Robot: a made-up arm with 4 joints.
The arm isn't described. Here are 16 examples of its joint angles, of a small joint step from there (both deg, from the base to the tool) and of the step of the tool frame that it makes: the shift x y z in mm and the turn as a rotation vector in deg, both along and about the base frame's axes.
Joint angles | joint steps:
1: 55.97 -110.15 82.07 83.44 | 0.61 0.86 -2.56 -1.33
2: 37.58 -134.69 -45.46 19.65 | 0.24 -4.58 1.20 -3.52
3: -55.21 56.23 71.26 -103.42 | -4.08 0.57 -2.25 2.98
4: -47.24 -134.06 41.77 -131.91 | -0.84 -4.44 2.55 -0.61
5: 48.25 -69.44 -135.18 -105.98 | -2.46 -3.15 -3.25 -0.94
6: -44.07 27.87 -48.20 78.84 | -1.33 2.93 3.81 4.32
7: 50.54 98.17 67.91 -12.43 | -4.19 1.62 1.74 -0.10
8: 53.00 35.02 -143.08 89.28 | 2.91 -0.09 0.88 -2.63
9: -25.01 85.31 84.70 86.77 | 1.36 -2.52 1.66 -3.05
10: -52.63 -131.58 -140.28 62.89 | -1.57 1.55 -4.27 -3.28
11: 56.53 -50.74 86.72 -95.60 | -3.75 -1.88 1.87 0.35
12: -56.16 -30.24 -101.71 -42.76 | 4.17 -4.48 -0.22 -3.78
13: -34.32 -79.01 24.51 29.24 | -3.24 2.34 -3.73 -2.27
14: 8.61 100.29 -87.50 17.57 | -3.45 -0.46 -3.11 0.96
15: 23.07 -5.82 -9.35 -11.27 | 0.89 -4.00 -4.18 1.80
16: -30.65 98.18 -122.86 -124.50 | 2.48 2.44 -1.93 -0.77
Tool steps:
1: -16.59 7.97 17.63 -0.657 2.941 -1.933
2: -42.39 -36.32 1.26 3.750 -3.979 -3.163
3: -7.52 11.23 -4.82 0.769 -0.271 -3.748
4: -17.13 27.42 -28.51 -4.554 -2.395 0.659
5: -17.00 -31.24 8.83 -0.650 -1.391 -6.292
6: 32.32 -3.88 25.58 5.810 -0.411 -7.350
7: 13.81 -2.02 -6.19 -1.639 2.013 -5.294
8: 22.77 4.47 0.74 -0.287 -0.621 4.652
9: 20.36 -5.46 19.54 -2.084 -1.258 2.006
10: -51.75 15.35 -23.53 3.956 1.998 -8.055
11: -0.12 -31.49 4.15 2.529 0.018 -2.397
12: 48.99 -15.52 49.29 -5.243 0.009 5.116
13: 62.76 -45.36 -26.54 0.454 4.818 -8.025
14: -5.10 14.38 5.65 0.052 0.588 -1.094
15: 9.42 -4.42 10.71 -1.467 -3.268 0.361
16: -24.64 -3.05 14.50 3.020 0.680 4.864
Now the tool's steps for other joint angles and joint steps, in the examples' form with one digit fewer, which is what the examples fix.
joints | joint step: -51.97 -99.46 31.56 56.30 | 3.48 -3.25 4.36 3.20
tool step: -93.1 43.8 -15.5 -3.57 -3.09 10.25
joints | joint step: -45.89 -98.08 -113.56 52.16 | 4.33 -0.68 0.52 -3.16
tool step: 24.8 2.0 7.1 -1.12 0.48 2.50
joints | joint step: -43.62 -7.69 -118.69 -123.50 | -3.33 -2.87 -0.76 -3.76
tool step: -10.8 -12.3 16.1 -3.96 2.07 -0.62
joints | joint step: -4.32 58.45 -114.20 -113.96 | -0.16 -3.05 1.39 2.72
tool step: 29.5 -17.9 4.7 -0.73 -2.69 -4.81
